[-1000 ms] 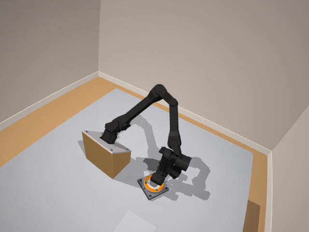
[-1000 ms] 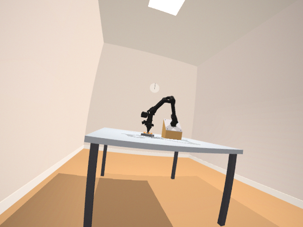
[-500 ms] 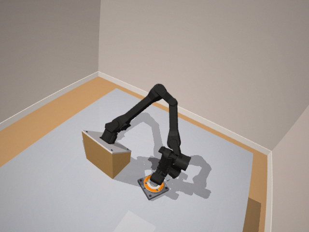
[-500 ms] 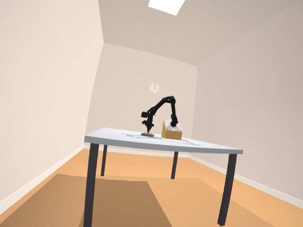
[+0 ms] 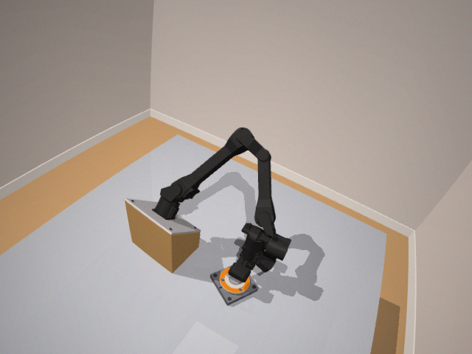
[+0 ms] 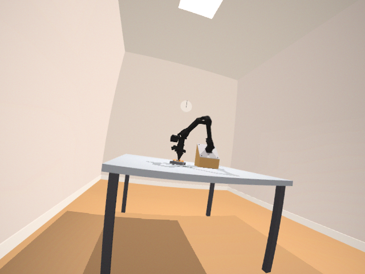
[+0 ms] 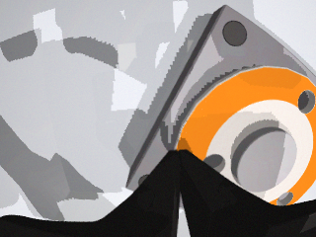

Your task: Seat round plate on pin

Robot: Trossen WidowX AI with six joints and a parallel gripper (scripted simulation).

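My gripper tip is now 10 mm past the round plate, 30 mm to the left of it and 10 mm above it.
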